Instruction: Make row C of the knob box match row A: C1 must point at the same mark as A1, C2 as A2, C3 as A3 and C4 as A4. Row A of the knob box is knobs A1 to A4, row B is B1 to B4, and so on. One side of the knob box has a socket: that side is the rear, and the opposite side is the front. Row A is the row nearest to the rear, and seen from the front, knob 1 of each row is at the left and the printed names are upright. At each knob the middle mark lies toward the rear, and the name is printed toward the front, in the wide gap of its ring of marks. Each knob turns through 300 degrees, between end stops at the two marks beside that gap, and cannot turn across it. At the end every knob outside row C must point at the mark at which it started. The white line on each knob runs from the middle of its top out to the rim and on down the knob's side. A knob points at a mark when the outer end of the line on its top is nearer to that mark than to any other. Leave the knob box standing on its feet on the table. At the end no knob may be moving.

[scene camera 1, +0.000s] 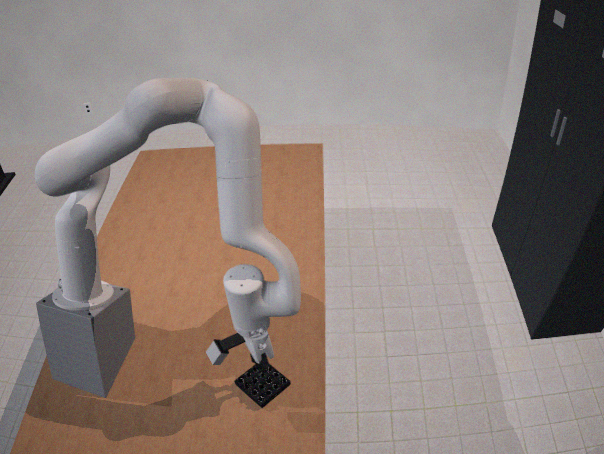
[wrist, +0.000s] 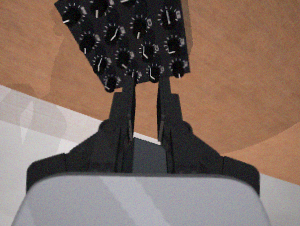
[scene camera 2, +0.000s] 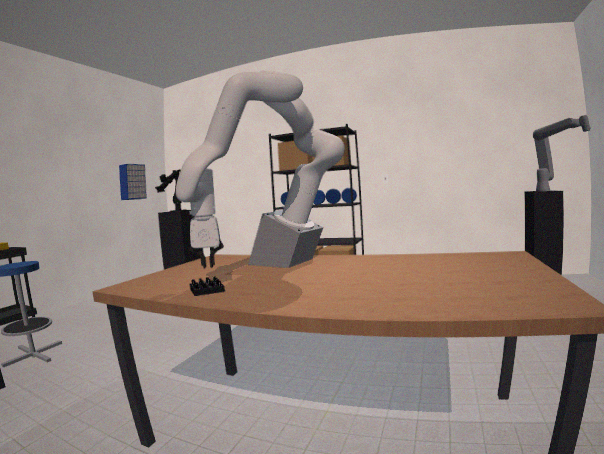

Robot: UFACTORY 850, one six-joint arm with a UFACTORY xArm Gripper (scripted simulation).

Labels:
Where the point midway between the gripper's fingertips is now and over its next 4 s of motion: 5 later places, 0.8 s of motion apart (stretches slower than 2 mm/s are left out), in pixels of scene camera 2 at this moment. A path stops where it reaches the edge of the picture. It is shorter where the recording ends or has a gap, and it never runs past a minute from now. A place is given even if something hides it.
The gripper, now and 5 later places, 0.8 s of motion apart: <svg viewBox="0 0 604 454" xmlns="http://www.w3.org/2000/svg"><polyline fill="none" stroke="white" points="208,267 209,272 209,279 210,281 210,279 209,271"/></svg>

